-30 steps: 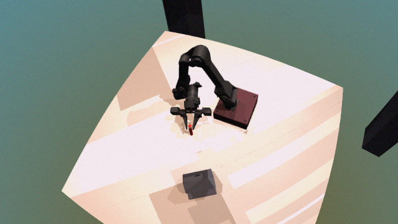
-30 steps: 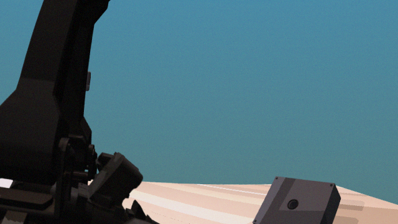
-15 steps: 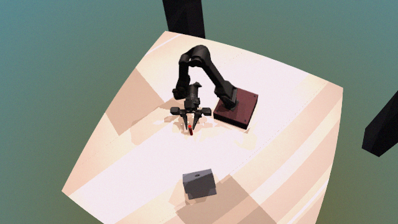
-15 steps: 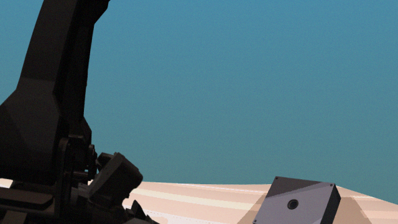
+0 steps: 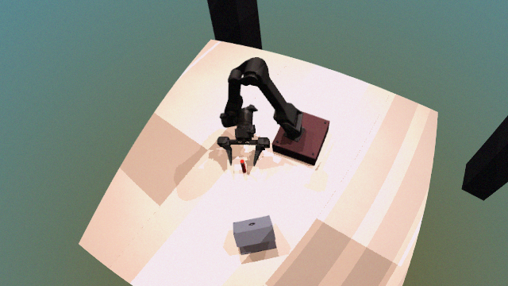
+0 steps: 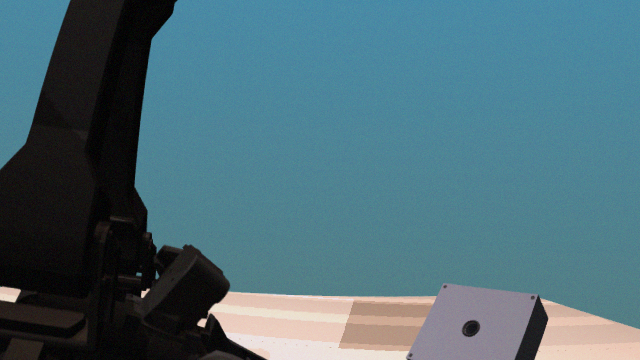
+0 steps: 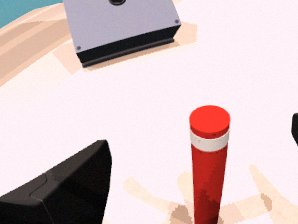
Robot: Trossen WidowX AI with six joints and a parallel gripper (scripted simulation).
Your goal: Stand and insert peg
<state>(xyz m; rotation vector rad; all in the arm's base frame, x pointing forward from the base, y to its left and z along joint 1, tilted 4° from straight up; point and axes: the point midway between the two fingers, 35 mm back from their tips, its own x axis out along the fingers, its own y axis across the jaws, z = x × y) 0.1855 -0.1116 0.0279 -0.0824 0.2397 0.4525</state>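
Now: the red peg 1 cm below my gripper tip and 1 cm behind it. From my gripper tip the other things lie so: grey sloped panel (20 cm ahead, 17 cm to the left).
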